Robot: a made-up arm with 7 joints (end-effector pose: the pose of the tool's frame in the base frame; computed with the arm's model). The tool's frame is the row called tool.
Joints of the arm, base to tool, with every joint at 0 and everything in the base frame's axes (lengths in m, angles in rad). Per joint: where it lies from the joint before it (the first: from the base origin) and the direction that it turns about. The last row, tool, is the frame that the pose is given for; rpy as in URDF.
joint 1: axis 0.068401 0.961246 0.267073 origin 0 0 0
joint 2: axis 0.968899 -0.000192 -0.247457 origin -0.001 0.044 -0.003
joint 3: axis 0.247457 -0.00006 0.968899 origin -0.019 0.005 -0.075
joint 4: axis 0.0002 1 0.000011 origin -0.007 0 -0.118
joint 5: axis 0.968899 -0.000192 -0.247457 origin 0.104 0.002 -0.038
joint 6: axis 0.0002 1 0.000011 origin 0.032 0 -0.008
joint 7: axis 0.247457 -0.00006 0.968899 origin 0.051 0 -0.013
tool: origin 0 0 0 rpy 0 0.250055 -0.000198
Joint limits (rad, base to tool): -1.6..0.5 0..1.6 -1.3..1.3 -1.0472..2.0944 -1.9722..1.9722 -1.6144..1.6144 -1.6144..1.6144
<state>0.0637 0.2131 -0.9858 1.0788 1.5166 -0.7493 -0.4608</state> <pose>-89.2 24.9 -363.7 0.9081 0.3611 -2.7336</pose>
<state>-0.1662 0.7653 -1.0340 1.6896 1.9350 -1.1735 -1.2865</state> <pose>-59.8 292.4 -250.9 0.3041 -1.0174 1.6318</pose>
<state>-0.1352 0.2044 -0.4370 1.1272 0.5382 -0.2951 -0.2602</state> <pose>52.2 69.2 -381.2 0.6490 1.0052 -1.0143</pose>
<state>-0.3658 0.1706 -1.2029 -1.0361 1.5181 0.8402 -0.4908</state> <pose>84.4 -52.3 -56.4 0.8982 -0.5467 -0.4430</pose>
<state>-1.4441 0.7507 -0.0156 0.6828 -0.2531 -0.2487 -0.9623</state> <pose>347.4 146.2 100.4 0.6783 -0.6013 -0.7673</pose>
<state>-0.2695 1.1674 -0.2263 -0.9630 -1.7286 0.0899 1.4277</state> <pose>143.4 57.4 -44.7 -0.3049 0.4911 0.2891</pose>
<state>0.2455 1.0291 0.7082 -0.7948 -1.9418 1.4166 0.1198</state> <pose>99.3 146.2 -55.8 -0.1277 1.0363 -0.7238</pose>
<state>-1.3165 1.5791 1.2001 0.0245 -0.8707 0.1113 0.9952</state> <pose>-52.7 259.9 208.7 -0.9849 -1.9620 1.0522</pose>
